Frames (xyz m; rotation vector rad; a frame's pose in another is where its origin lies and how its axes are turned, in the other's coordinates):
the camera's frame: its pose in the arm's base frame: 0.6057 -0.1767 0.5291 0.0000 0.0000 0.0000
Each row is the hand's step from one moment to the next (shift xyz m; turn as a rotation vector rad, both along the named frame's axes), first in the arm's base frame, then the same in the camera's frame.
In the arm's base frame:
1: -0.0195 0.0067 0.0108 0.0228 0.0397 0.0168
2: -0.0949 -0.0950 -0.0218 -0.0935 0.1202 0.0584
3: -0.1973 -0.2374 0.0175 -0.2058 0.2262 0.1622
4: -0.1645 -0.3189 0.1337 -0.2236 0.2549 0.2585
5: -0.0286 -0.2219 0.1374 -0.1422 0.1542 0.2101
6: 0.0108 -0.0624 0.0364 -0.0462 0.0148 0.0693
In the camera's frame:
1: -0.0195 0.0067 0.0108 0.0228 0.0397 0.0168
2: -0.0949 -0.0950 -0.0218 -0.0935 0.1202 0.0584
3: -0.1973 -0.2374 0.0175 -0.2058 0.2262 0.1622
4: -0.1645 -0.3189 0.1337 -0.2236 0.2549 0.2585
5: -0.0286 -0.2219 0.1374 -0.1422 0.1542 0.2101
6: 0.0108 -0.0624 0.0364 -0.0462 0.0148 0.0693

